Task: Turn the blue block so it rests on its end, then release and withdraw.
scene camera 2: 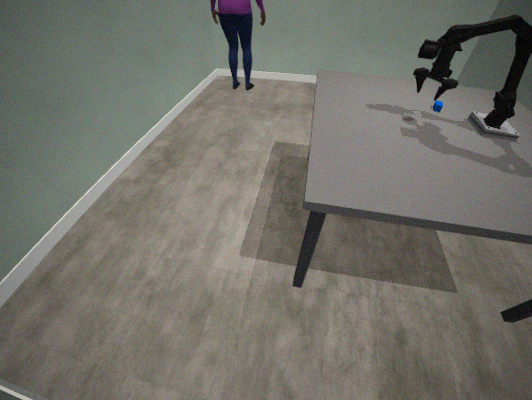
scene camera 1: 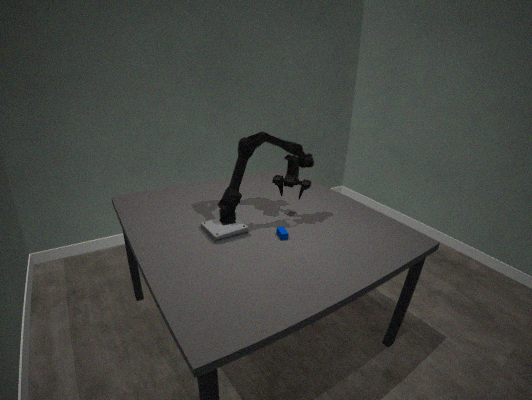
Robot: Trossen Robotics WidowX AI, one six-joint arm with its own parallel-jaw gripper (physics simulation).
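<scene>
The small blue block [scene camera 1: 282,233] [scene camera 2: 438,106] rests on the grey table [scene camera 1: 280,285] [scene camera 2: 370,175], in front of and to the right of the arm's base in the scene camera 1 view. It looks low and lies along its longer side there; its end faces scene camera 2. My gripper [scene camera 1: 291,196] [scene camera 2: 426,95] is open and empty, with its fingers pointing down. It hangs well above the table, apart from the block.
The arm's pale base plate [scene camera 1: 225,231] [scene camera 2: 480,122] sits on the table to the left of the block in the scene camera 1 view. The arm's shadow falls on the table top. A person [scene camera 2: 237,37] in a purple top stands by the far wall in the scene camera 2 view.
</scene>
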